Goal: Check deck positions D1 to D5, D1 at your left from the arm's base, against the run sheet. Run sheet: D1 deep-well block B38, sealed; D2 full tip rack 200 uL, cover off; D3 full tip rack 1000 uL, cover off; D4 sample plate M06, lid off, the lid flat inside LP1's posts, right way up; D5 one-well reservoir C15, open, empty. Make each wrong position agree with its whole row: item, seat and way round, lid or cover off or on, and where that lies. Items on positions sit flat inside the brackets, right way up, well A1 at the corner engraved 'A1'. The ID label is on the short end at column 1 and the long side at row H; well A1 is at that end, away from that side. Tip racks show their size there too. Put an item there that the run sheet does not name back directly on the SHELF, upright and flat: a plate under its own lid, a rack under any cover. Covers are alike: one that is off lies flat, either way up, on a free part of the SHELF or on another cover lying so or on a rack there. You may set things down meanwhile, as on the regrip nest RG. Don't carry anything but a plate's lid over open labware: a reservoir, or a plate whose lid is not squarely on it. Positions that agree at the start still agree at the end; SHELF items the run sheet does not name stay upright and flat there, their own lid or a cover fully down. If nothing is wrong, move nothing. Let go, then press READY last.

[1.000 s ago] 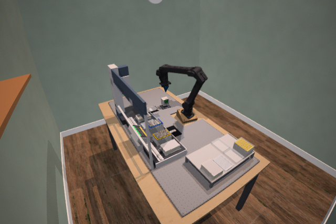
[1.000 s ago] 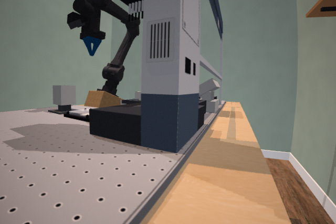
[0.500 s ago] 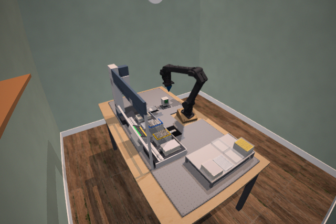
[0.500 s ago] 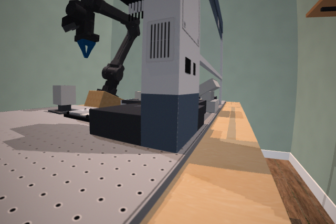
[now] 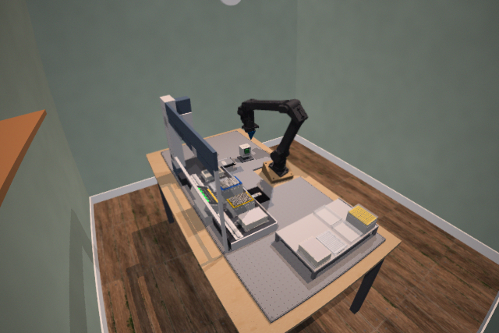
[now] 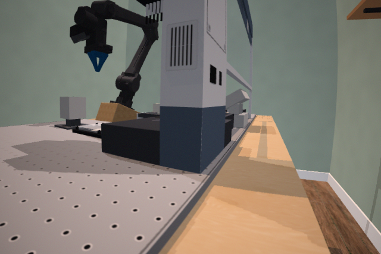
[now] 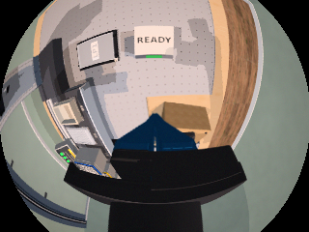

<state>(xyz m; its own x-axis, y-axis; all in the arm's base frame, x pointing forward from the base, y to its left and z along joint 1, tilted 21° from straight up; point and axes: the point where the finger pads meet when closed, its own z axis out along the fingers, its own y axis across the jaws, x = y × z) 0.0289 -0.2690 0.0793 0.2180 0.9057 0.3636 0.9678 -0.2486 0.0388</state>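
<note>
Right now the green screen is 130 mm below my hand, 60 mm to the right of it and 10 mm behind it. Round my hand: yellow-framed tip rack (390 mm ahead, 380 mm to the left, 110 mm below); then ready box (140 mm below, 70 mm to the right, 20 mm behind); then blue-framed tip rack (370 mm ahead, 250 mm to the left, 90 mm below).
</note>
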